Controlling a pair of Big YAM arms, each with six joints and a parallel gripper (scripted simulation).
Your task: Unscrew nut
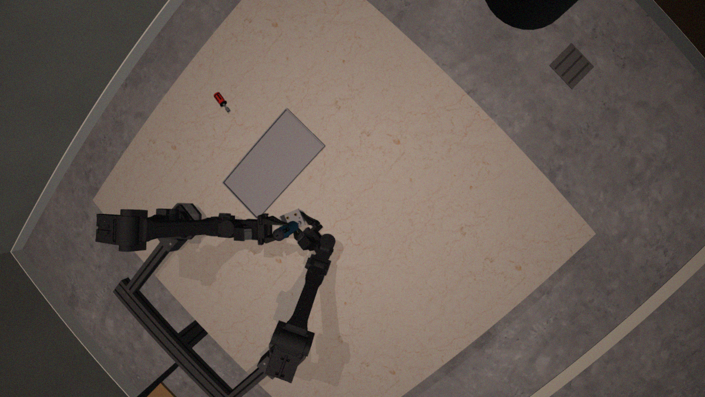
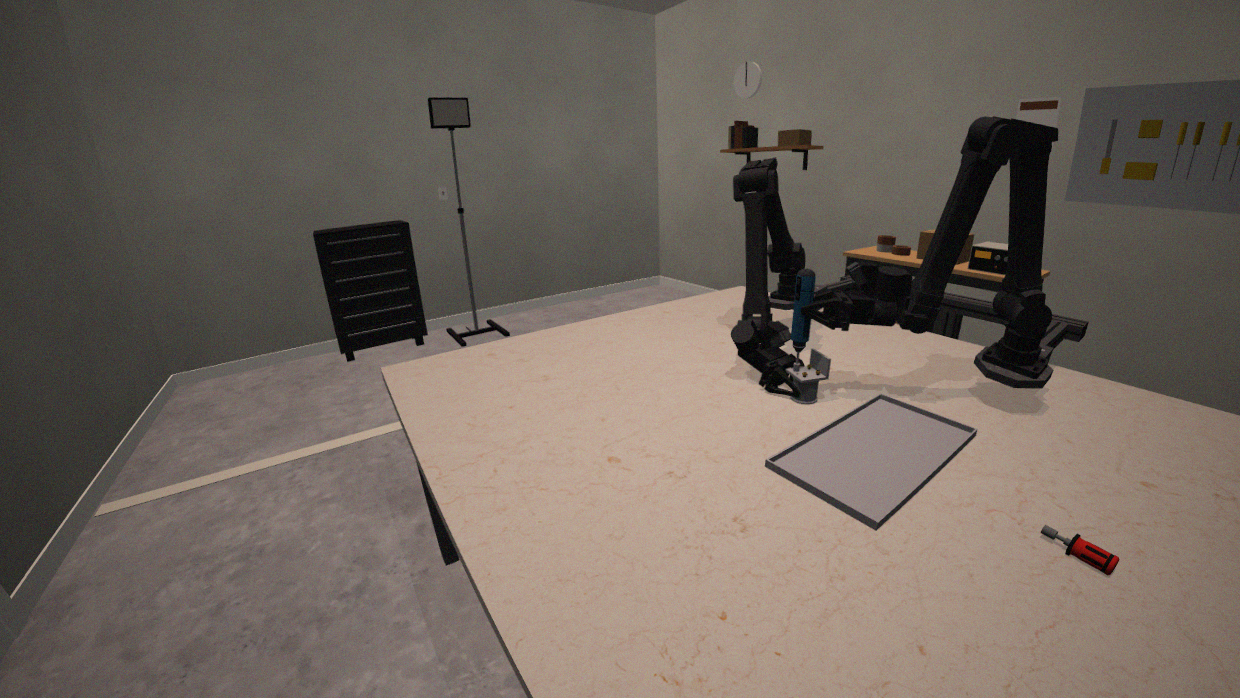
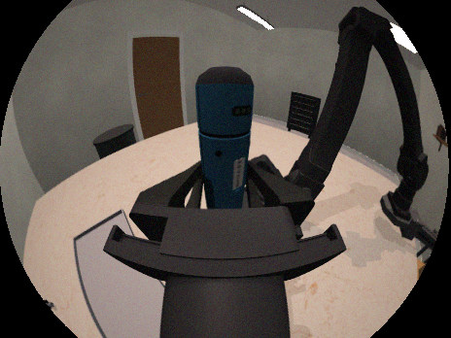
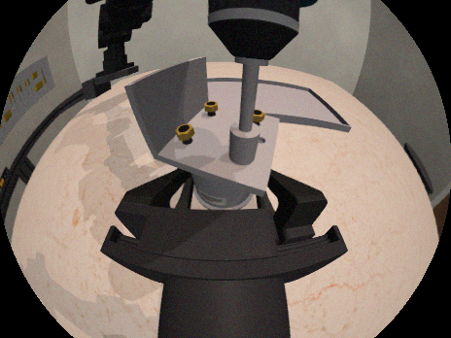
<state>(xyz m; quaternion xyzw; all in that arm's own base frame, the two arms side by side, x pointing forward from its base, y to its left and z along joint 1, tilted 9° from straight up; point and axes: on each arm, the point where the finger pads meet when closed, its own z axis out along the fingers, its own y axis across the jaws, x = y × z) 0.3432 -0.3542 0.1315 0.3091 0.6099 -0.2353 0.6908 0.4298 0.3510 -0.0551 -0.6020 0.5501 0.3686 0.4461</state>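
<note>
Now: the joint module 1 cm above my right hand. Round my right hand: flat grey tray (24 cm to the left, 5 cm ahead, 2 cm below); red-handled screwdriver (58 cm to the left, 5 cm ahead, 1 cm below); grey bracket (5 cm above).
</note>
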